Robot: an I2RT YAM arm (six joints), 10 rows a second.
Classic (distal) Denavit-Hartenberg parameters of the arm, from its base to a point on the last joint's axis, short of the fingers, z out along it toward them. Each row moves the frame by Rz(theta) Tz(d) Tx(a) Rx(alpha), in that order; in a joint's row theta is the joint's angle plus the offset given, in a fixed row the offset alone. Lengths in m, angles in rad.
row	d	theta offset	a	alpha
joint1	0.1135	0	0.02	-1.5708
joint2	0	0	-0.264	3.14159
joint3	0	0.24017	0.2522	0
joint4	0	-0.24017	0.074	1.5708
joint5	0	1.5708	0	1.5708
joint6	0.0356	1.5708	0	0
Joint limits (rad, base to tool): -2.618..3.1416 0..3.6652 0..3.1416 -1.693..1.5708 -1.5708..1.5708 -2.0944..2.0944
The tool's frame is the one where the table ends.
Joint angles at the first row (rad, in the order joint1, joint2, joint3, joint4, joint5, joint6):
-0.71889 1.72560 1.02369 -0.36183 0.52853 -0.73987
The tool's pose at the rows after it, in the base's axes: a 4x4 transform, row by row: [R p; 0 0 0 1], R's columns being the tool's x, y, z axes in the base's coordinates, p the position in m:
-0.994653 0.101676 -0.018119 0.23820; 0.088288 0.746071 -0.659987 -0.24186; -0.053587 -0.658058 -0.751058 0.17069; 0 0 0 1
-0.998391 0.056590 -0.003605 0.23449; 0.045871 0.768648 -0.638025 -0.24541; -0.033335 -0.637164 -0.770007 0.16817; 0 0 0 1
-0.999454 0.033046 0.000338 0.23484; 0.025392 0.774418 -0.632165 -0.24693; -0.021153 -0.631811 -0.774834 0.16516; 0 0 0 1
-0.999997 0.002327 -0.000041 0.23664; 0.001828 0.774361 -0.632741 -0.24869; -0.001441 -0.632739 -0.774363 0.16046; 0 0 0 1
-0.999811 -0.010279 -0.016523 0.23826; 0.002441 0.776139 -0.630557 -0.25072; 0.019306 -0.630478 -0.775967 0.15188; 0 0 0 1
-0.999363 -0.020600 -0.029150 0.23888; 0.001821 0.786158 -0.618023 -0.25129; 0.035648 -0.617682 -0.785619 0.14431; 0 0 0 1
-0.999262 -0.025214 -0.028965 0.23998; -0.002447 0.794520 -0.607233 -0.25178; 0.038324 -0.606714 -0.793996 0.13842; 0 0 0 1
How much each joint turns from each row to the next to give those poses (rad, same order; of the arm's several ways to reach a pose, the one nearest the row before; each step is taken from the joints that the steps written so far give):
-0.02175 0.00156 0.00002 0.01641 -0.00572 -0.03472
-0.01870 0.00379 -0.00271 0.00040 -0.03891 -0.05685
-0.00341 0.01029 0.00000 0.00799 -0.00953 -0.02516
-0.00002 0.01757 0.00004 0.01792 0.00075 -0.03091
0.00001 0.02937 0.00000 0.01525 0.01107 -0.00610
0.00001 0.02326 0.00000 0.00038 -0.00038 0.00001
0.00037 0.01830 -0.00042 0.00690 -0.00878 0.00075

